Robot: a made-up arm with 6 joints.
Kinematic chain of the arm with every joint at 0, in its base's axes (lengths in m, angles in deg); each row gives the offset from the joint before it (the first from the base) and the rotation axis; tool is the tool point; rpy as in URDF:
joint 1: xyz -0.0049 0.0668 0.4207 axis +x
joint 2: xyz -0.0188 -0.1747 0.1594 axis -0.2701 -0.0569 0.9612
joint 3: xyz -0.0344 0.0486 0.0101 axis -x
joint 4: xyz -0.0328 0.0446 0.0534 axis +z
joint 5: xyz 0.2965 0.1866 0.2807 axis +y
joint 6: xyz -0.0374 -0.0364 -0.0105 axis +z
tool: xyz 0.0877 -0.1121 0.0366 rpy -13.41 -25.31 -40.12
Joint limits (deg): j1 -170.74..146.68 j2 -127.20..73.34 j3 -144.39..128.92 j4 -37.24..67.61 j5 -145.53..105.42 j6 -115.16..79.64
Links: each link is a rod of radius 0.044 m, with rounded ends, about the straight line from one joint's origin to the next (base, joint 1, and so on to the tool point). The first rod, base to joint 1, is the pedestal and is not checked.
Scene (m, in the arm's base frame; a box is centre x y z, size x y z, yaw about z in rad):
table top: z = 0
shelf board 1: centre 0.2 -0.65 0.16 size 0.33 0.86 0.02 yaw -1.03
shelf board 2: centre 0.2 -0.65 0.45 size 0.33 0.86 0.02 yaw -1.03
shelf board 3: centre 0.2 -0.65 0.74 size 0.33 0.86 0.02 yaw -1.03
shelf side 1: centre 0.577 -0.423 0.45 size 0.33 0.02 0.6 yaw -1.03
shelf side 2: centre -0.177 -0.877 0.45 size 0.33 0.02 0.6 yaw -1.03
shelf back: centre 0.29 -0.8 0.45 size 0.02 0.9 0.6 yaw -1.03
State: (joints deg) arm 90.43 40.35 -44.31 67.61 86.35 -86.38
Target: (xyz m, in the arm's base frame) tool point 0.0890 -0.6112 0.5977
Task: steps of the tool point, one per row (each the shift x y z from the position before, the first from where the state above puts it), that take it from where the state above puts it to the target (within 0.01 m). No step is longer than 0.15 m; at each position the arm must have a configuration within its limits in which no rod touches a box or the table.
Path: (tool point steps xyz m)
1: -0.0302 0.0532 0.0032
2: -0.0380 0.0609 -0.0005
3: -0.0407 0.0674 -0.0027
4: 0.0471 0.0070 0.1015
5: 0.0471 0.0338 0.0974
6: 0.0439 0.0588 0.0849
7: 0.0428 -0.0451 0.0168
8: 0.0374 -0.0498 0.0059
9: 0.0281 -0.0536 -0.0057
10: 0.0143 -0.0556 -0.0171

